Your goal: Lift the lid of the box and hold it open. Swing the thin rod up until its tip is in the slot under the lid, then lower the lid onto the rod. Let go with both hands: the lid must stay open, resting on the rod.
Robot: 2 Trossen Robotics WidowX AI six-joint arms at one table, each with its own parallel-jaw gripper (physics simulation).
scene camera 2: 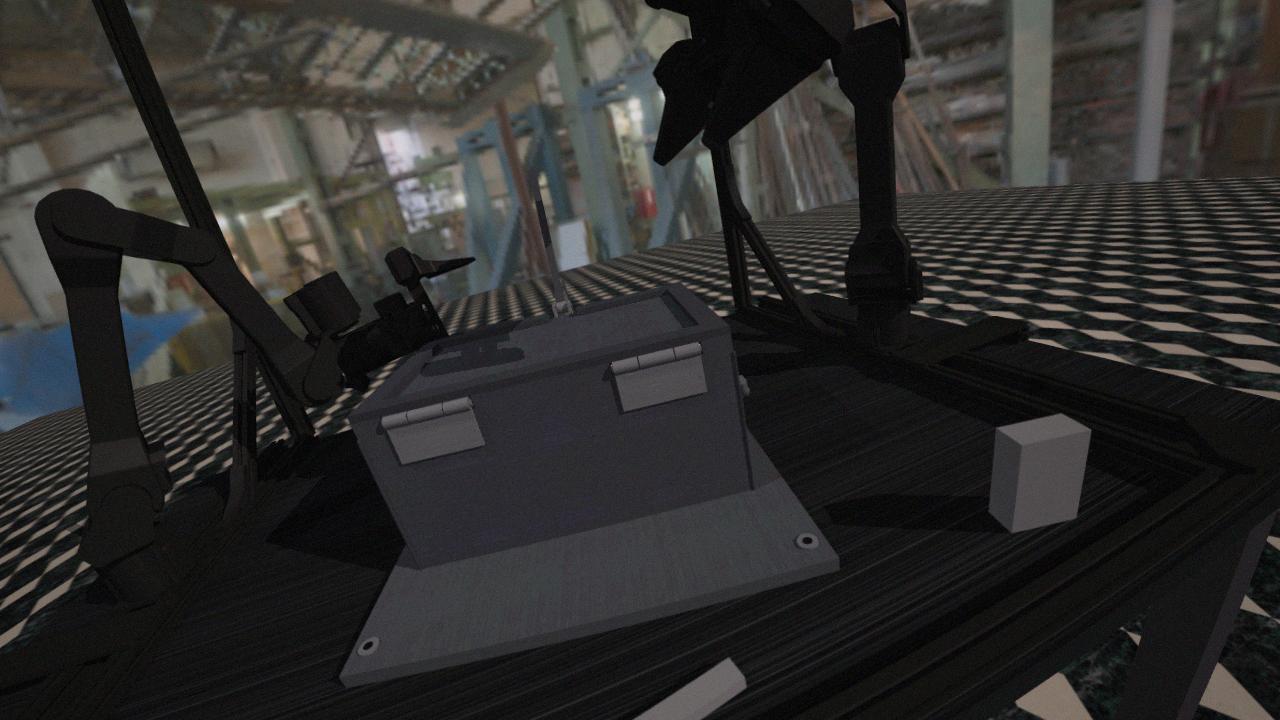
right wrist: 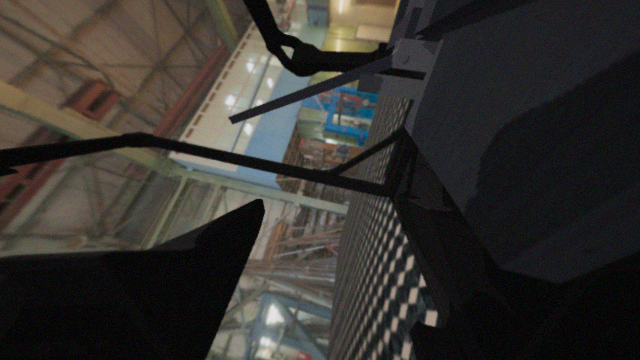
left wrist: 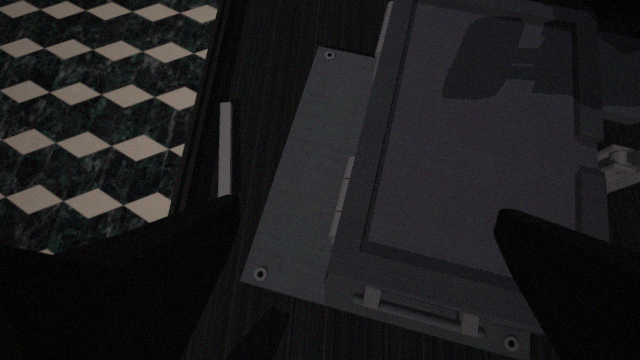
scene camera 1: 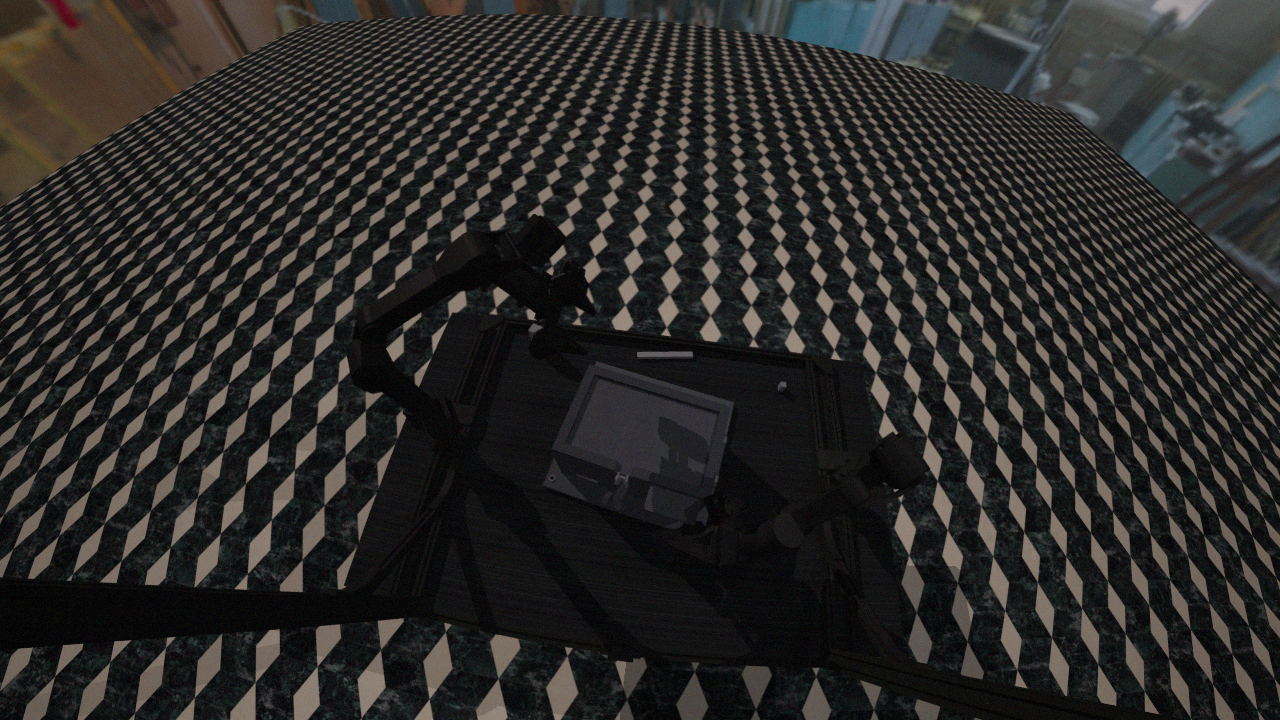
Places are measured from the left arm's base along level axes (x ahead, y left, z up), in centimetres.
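Where they show: left gripper, between the fingertips: (scene camera 2: 680, 156) (left wrist: 366, 214) (scene camera 1: 590, 333); right gripper, between the fingertips: (scene camera 2: 491, 289) (right wrist: 330, 202) (scene camera 1: 660, 537); left arm's base, origin of its link: (scene camera 2: 885, 341) (scene camera 1: 451, 441); right arm's base, origin of its link: (scene camera 2: 160, 584).
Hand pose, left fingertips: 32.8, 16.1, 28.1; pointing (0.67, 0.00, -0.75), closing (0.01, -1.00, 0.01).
Note:
Each offset is from my left fingertips to the top centre of the thing, as dx, dy, dz. "*": to the spot under its first point. Level surfaces: height alone.
A grey box (scene camera 1: 623, 500) (scene camera 2: 566, 457) stands on a grey base plate @(* +14.2, +5.2, -28.8) (scene camera 2: 602, 586) (left wrist: 308, 161). Its lid @(+12.1, -12.0, -13.6) (scene camera 1: 637, 422) (scene camera 2: 566, 336) (left wrist: 433, 143) lies shut and flat, with two hinges @(+4.9, +0.1, -14.9) (scene camera 2: 659, 379) at the back. A thin rod (scene camera 2: 546, 250) (right wrist: 311, 91) stands steeply up from a pivot at the box's front edge. My left gripper (scene camera 1: 562, 289) (scene camera 2: 709, 107) is open and empty, high above and behind the box's back corner. My right gripper (scene camera 1: 716, 510) (scene camera 2: 416, 279) is open and empty, low by the box's front. One of its fingers (right wrist: 211, 278) shows in the right wrist view.
The box stands on a dark board @(dz -30.1) (scene camera 1: 530, 572) over a checkered floor (scene camera 1: 709, 179). A white strip @(+15.5, +16.6, -29.1) (scene camera 1: 666, 355) (scene camera 2: 702, 689) (left wrist: 225, 150) lies behind the box. A small knob @(+47.4, +10.8, -27.6) (scene camera 1: 782, 386) sits at the back right. Dark frame struts (scene camera 2: 745, 236) rise behind the box.

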